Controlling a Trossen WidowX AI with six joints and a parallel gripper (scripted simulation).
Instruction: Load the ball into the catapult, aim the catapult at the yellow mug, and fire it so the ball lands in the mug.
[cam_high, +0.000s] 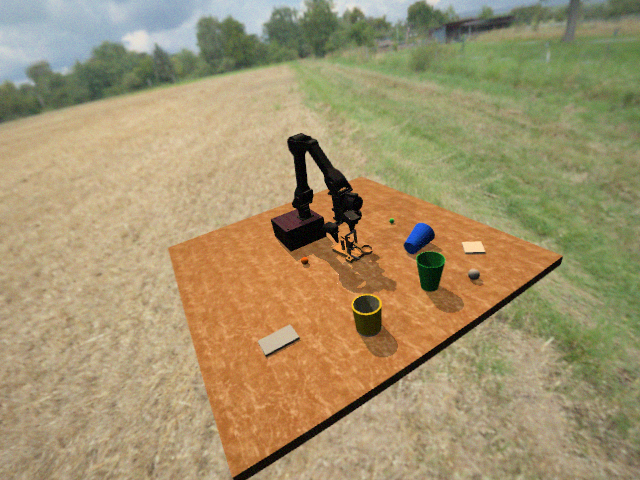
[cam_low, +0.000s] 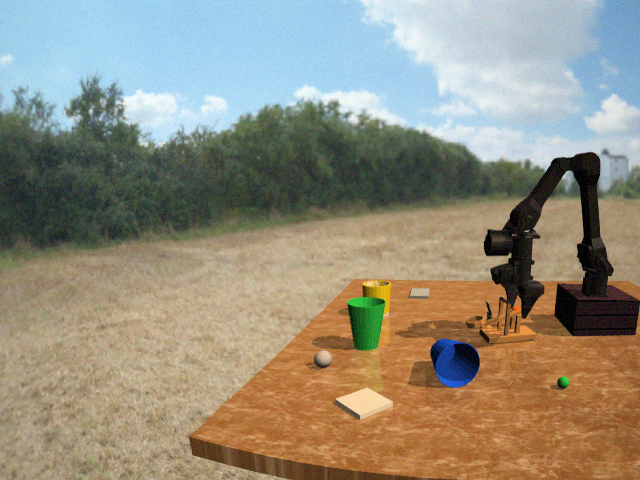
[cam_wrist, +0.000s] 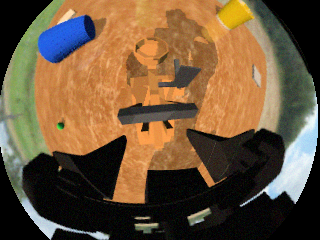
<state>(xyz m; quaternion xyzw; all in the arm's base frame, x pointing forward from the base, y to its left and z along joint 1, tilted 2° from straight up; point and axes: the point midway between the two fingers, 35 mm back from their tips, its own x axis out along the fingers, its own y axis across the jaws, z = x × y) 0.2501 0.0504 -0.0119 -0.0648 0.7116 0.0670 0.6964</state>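
Right now my gripper tip is 6 cm short of the wooden catapult and 2 cm above it. Also, from my gripper tip: small green ball (31 cm to the left, 6 cm below, 4 cm behind); green cup (40 cm ahead, 8 cm to the left, 4 cm below); orange ball (19 cm to the right, 5 cm below, 5 cm behind).
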